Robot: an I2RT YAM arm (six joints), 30 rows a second.
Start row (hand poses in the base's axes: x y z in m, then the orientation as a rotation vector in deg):
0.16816 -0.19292 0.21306 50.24 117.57 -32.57
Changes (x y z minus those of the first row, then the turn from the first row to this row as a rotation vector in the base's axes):
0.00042 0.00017 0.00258 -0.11 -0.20 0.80
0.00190 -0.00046 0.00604 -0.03 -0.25 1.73
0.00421 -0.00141 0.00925 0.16 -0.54 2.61
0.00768 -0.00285 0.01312 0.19 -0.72 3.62
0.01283 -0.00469 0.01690 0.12 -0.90 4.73
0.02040 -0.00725 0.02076 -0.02 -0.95 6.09
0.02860 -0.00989 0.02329 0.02 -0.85 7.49
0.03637 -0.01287 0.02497 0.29 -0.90 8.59
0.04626 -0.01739 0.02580 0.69 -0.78 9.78
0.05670 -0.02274 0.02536 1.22 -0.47 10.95
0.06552 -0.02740 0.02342 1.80 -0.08 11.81
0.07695 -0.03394 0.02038 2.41 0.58 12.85
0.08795 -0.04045 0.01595 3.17 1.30 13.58
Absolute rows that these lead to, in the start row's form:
0.16858 -0.19275 0.21564 49.34 117.60 -32.13
0.17006 -0.19338 0.21910 48.40 117.89 -31.52
0.17237 -0.19433 0.22231 47.60 117.99 -30.70
0.17584 -0.19577 0.22618 46.56 118.16 -30.03
0.18099 -0.19761 0.22996 45.35 118.29 -29.39
0.18856 -0.20017 0.23382 43.81 118.58 -28.76
0.19676 -0.20281 0.23635 42.32 119.08 -28.01
0.20453 -0.20579 0.23803 41.29 119.45 -27.11
0.21442 -0.21031 0.23886 40.22 120.04 -26.13
0.22486 -0.21566 0.23842 39.20 120.85 -25.13
0.23368 -0.22032 0.23648 38.53 121.66 -24.28
0.24511 -0.22686 0.23344 37.63 122.77 -23.44
0.25611 -0.23337 0.22901 37.14 123.92 -22.65

